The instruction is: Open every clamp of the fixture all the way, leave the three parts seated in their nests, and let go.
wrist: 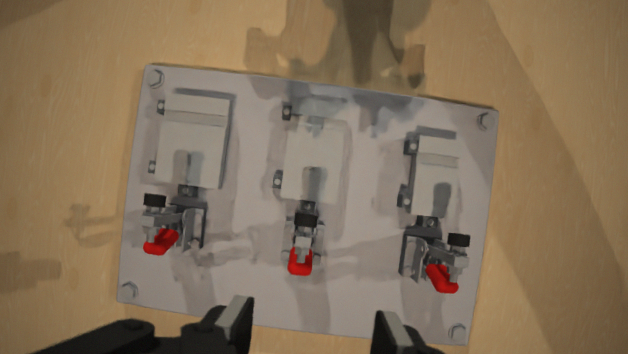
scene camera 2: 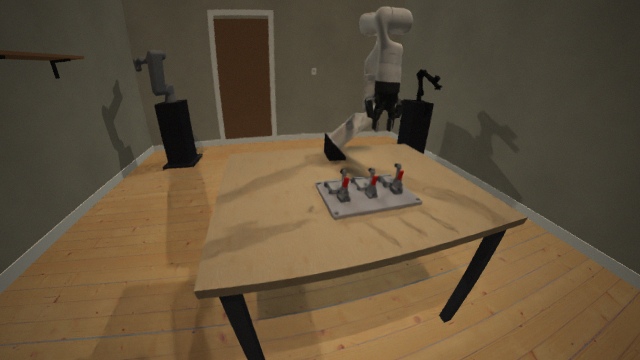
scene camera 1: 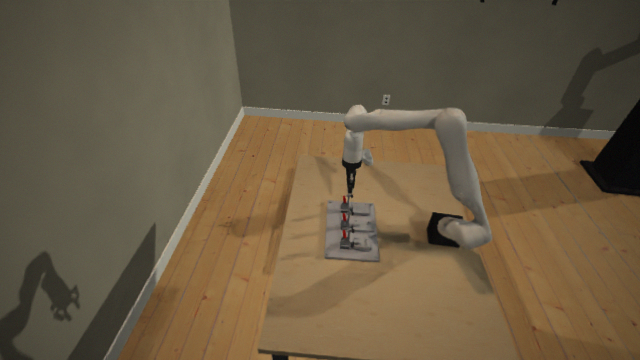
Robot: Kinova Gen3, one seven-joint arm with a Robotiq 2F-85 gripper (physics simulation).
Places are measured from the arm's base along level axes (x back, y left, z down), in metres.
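Where they show: gripper, fingertip midpoint: (wrist: pixel 312 328) (scene camera 2: pixel 382 131) (scene camera 1: pixel 349 188); arm's base, link origin: (scene camera 2: pixel 333 143) (scene camera 1: pixel 448 227).
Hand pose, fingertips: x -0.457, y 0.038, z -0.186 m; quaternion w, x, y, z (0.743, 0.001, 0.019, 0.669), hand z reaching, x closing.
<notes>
Each offset is from my fingertips to the centre of the thing. "*": to the spot under its first point. Level surfaces: height alone.
The grey fixture plate {dx +0.030, dy -0.010, dz +0.250 m} (scene camera 1: pixel 334 253) (scene camera 2: pixel 372 206) (wrist: pixel 155 282) lies on the table. Its left clamp {* dx -0.003, dy -0.114, dz +0.206 m} (scene camera 2: pixel 344 189) (wrist: pixel 160 242), middle clamp {* dx -0.009, dy -0.016, dz +0.199 m} (scene camera 2: pixel 371 186) (wrist: pixel 300 262) and right clamp {* dx -0.001, dy +0.098, dz +0.195 m} (scene camera 2: pixel 397 184) (wrist: pixel 442 278) have their arms swung up and back, clear of the parts; the red handles point away from the parts. The left part {dx +0.069, dy -0.123, dz +0.229 m} (wrist: pixel 192 145), middle part {dx +0.083, dy -0.014, dz +0.232 m} (wrist: pixel 317 152) and right part {dx +0.082, dy +0.097, dz +0.227 m} (wrist: pixel 434 175) lie flat against their locating blocks, in their nests. My gripper (scene camera 1: pixel 351 194) (scene camera 2: pixel 383 128) (wrist: pixel 312 328) is partly open and empty, above the fixture and touching none of the clamps.
The wooden table {dz +0.258 m} (scene camera 1: pixel 400 310) (scene camera 2: pixel 270 245) carries the fixture and the arm's black base (scene camera 1: pixel 444 230) (scene camera 2: pixel 334 149). In scene camera 2, two other arms stand on black pedestals (scene camera 2: pixel 177 132) (scene camera 2: pixel 416 122) beyond the table. Arm shadows fall over the fixture's upper edge in the wrist view.
</notes>
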